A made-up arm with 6 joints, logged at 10 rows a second.
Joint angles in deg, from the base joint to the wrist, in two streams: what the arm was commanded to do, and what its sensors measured. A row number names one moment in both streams.
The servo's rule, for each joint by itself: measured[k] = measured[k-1] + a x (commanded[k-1-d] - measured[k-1]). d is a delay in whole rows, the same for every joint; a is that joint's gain. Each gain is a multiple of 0.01, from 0.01 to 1. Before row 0 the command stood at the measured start. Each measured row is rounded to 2 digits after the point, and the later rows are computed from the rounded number. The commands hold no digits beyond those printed.
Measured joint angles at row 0: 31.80 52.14 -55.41 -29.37 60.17 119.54
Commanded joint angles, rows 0 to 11: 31.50 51.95 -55.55 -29.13 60.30 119.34; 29.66 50.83 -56.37 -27.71 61.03 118.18; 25.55 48.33 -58.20 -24.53 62.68 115.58; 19.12 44.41 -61.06 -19.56 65.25 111.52; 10.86 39.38 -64.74 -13.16 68.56 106.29; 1.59 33.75 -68.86 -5.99 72.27 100.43; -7.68 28.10 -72.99 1.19 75.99 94.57; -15.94 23.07 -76.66 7.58 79.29 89.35; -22.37 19.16 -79.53 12.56 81.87 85.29; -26.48 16.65 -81.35 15.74 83.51 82.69; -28.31 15.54 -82.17 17.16 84.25 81.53; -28.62 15.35 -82.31 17.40 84.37 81.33
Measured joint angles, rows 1 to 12: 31.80 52.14 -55.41 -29.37 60.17 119.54; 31.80 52.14 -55.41 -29.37 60.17 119.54; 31.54 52.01 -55.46 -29.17 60.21 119.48; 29.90 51.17 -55.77 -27.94 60.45 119.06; 26.12 49.15 -56.60 -25.08 61.10 117.95; 20.03 45.78 -58.12 -20.44 62.30 115.89; 12.05 41.24 -60.37 -14.32 64.12 112.82; 2.95 35.92 -63.26 -7.32 66.48 108.86; -6.30 30.37 -66.57 -0.17 69.24 104.29; -14.69 25.19 -70.00 6.34 72.15 99.51; -21.37 20.91 -73.24 11.56 74.97 94.96; -25.82 17.89 -76.00 15.07 77.45 91.03
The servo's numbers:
d 2
a 0.87 0.71 0.34 0.84 0.29 0.32

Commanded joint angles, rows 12 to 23: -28.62 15.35 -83.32 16.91 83.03 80.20; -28.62 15.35 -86.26 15.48 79.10 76.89; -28.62 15.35 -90.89 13.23 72.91 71.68; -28.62 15.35 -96.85 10.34 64.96 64.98; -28.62 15.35 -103.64 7.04 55.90 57.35; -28.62 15.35 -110.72 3.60 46.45 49.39; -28.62 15.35 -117.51 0.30 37.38 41.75; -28.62 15.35 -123.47 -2.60 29.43 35.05; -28.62 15.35 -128.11 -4.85 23.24 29.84; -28.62 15.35 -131.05 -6.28 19.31 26.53; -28.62 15.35 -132.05 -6.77 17.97 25.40; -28.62 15.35 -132.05 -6.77 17.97 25.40
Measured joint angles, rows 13 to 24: -27.99 16.22 -78.10 16.83 79.42 87.99; -28.54 15.60 -79.53 17.31 80.86 85.86; -28.61 15.42 -80.82 16.97 81.49 84.05; -28.62 15.37 -82.67 15.72 80.80 81.76; -28.62 15.36 -85.46 13.63 78.51 78.53; -28.62 15.35 -89.33 10.87 74.58 74.19; -28.62 15.35 -94.20 7.65 69.16 68.80; -28.62 15.35 -99.82 4.25 62.57 62.59; -28.62 15.35 -105.83 0.93 55.26 55.92; -28.62 15.35 -111.83 -2.04 47.77 49.24; -28.62 15.35 -117.37 -4.40 40.66 43.03; -28.62 15.35 -122.02 -5.98 34.47 37.75
